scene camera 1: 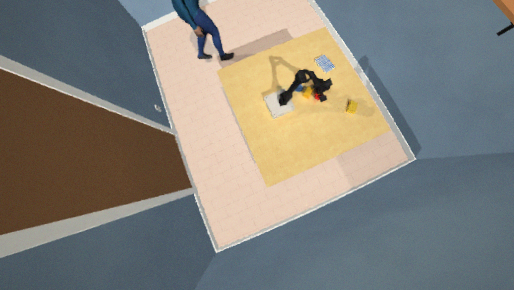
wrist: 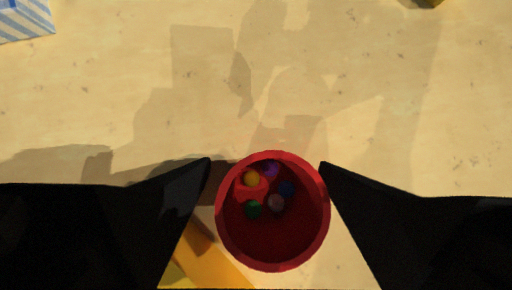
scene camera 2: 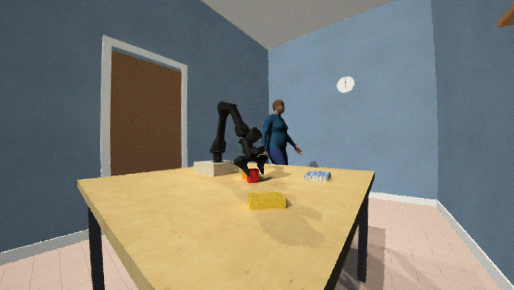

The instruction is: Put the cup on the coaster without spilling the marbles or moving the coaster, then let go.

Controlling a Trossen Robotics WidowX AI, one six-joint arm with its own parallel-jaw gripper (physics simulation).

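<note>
The red cup stands upright on the table. In the wrist view several coloured marbles lie inside it. My gripper is open, with its fingers on either side of the cup. In the wrist view the right fingertip is very near the rim and a wider gap shows on the left; whether the right one touches cannot be told. The blue coaster shows small between the arm and the orange-yellow block; it does not show in the wrist view.
An orange-yellow block lies close to the cup, towards the arm's pale base. A yellow sponge and a blue-and-white box lie farther out.
</note>
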